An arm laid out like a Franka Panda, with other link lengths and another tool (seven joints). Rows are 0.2 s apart.
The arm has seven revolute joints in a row. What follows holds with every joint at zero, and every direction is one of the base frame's. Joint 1 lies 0.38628 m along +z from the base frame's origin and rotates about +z. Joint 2 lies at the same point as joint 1 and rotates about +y. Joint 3 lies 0.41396 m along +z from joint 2 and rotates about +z. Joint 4 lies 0.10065 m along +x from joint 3 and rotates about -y. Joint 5 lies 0.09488 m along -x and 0.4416 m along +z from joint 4 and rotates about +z. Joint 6 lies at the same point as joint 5 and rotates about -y. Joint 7 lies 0.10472 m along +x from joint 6 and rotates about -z. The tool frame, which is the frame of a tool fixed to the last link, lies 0.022 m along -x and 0.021 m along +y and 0.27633 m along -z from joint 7; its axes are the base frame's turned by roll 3.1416, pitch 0.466 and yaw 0.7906 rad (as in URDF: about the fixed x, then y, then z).
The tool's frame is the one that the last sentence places.
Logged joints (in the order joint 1, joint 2, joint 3, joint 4, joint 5, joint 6, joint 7), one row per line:
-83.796, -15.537, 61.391, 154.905, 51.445, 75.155, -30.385
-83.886, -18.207, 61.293, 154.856, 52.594, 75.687, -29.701
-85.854, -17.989, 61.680, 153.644, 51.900, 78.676, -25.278
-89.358, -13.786, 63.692, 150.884, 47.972, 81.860, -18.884
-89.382, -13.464, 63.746, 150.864, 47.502, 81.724, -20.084
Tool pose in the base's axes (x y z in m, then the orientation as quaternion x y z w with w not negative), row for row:
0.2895, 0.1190, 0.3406, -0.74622, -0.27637, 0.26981, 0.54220
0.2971, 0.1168, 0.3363, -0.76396, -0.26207, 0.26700, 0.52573
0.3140, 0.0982, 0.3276, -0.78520, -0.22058, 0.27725, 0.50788
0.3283, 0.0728, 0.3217, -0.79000, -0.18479, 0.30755, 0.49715
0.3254, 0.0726, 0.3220, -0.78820, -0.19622, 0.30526, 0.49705
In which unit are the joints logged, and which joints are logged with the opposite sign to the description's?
The joints are logged in degrees. Opposite sign: joint 4.
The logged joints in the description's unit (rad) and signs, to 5 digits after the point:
-1.46252, -0.27117, 1.07148, -2.70360, 0.89788, 1.31170, -0.53032
-1.46409, -0.31777, 1.06976, -2.70275, 0.91794, 1.32099, -0.51838
-1.49843, -0.31397, 1.07652, -2.68159, 0.90583, 1.37316, -0.44118
-1.55959, -0.24061, 1.11164, -2.63342, 0.83727, 1.42873, -0.32959
-1.56001, -0.23499, 1.11258, -2.63307, 0.82907, 1.42635, -0.35053

